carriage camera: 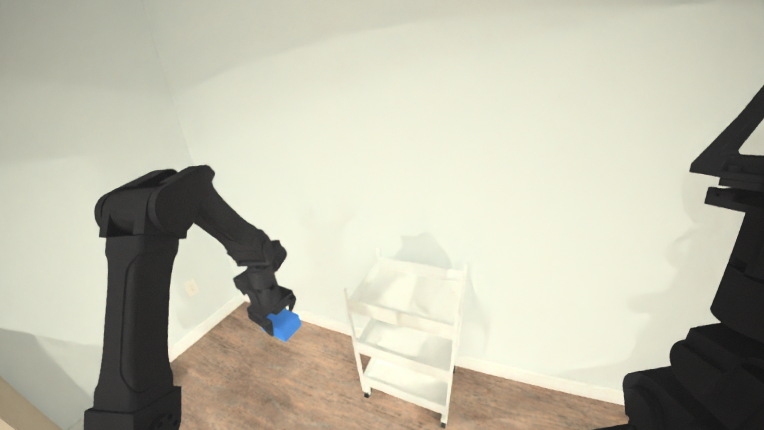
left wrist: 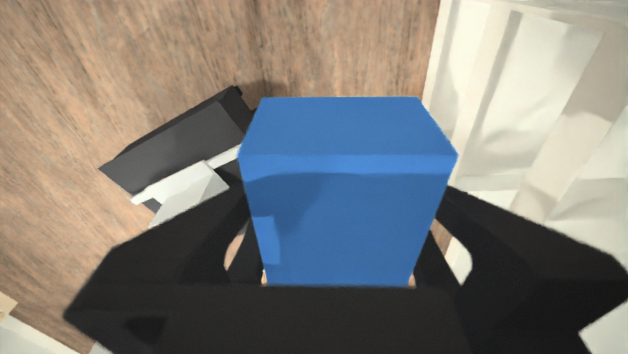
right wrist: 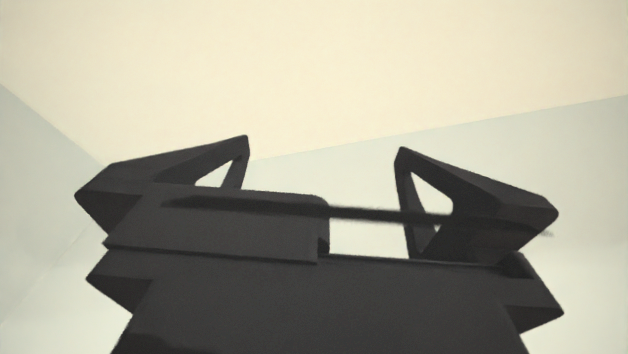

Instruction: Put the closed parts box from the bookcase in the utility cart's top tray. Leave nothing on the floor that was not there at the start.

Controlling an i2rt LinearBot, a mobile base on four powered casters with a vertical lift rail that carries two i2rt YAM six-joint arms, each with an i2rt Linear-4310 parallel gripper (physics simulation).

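Frame: origin at the left arm's base, x back, y right, z up, level; millimetres.
Seen in the pictures: left gripper, fingertip midpoint: (carriage camera: 280, 326) (left wrist: 335, 173); right gripper, fingertip midpoint: (right wrist: 322, 149).
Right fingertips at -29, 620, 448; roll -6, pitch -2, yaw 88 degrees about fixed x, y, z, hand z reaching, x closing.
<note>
Offsets run from my right fingertips to a thing's top centre, as dx, dy, dz. "spot": to the spot under its first point.
The closed parts box, a blue block @(-323, -614, -495) (carriage camera: 286, 325) (left wrist: 345, 230), is held between the fingers of my left gripper (carriage camera: 282, 320) (left wrist: 335, 173). In the carriage view it hangs in the air to the left of the white utility cart (carriage camera: 450, 384) (left wrist: 480, 75). The cart stands near the wall, and its top tray @(spot: -485, -185, -732) (carriage camera: 427, 323) has nothing visible in it. In the left wrist view the cart is at the right, beside the box. My right gripper (right wrist: 322, 149) is open and empty, raised high at the right. The bookcase cannot be made out in these views.
The cart has two lower trays and upright corner posts. A wall and skirting (carriage camera: 523, 375) run behind it, with a room corner to the left. A black base part (left wrist: 185, 145) with white pieces is low at left in the left wrist view. A beige edge (carriage camera: 18, 403) shows bottom left.
</note>
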